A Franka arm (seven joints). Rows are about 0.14 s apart.
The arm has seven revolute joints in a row. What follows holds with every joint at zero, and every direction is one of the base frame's.
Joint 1 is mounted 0.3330 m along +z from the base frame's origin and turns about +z.
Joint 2 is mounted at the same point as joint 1 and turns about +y.
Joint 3 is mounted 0.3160 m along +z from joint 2 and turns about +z.
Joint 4 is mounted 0.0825 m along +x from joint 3 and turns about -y.
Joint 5 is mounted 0.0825 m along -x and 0.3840 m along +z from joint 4 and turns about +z.
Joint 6 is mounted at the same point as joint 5 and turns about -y.
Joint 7 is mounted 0.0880 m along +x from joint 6 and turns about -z.
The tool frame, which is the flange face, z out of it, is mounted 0.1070 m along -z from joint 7; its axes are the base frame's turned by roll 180.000, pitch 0.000 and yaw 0.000 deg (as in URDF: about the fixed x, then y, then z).
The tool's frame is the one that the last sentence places.
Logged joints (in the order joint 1, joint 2, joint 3, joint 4, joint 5, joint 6, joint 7), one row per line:
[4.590 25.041 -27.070 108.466 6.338 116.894 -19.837]
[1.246 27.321 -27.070 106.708 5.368 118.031 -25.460]
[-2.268 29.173 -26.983 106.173 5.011 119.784 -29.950]
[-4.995 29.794 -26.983 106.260 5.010 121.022 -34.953]
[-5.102 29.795 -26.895 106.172 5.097 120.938 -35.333]
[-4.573 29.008 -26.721 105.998 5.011 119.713 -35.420]
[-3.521 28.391 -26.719 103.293 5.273 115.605 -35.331]
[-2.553 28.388 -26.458 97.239 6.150 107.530 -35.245]
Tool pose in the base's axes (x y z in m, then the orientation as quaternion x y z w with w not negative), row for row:
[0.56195 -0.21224 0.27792 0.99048 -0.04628 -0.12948 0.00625]
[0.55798 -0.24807 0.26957 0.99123 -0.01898 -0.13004 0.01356]
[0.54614 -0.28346 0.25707 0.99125 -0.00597 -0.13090 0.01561]
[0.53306 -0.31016 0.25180 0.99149 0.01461 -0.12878 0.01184]
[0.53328 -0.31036 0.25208 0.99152 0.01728 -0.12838 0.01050]
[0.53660 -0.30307 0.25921 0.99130 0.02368 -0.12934 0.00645]
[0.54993 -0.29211 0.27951 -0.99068 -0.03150 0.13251 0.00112]
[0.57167 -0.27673 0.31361 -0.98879 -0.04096 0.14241 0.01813]
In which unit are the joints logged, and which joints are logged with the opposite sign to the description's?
The joints are logged in degrees. Opposite sign: joint 4.
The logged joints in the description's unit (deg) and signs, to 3 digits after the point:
[4.590 25.041 -27.070 -108.466 6.338 116.894 -19.837]
[1.246 27.321 -27.070 -106.708 5.368 118.031 -25.460]
[-2.268 29.173 -26.983 -106.173 5.011 119.784 -29.950]
[-4.995 29.794 -26.983 -106.260 5.010 121.022 -34.953]
[-5.102 29.795 -26.895 -106.172 5.097 120.938 -35.333]
[-4.573 29.008 -26.721 -105.998 5.011 119.713 -35.420]
[-3.521 28.391 -26.719 -103.293 5.273 115.605 -35.331]
[-2.553 28.388 -26.458 -97.239 6.150 107.530 -35.245]

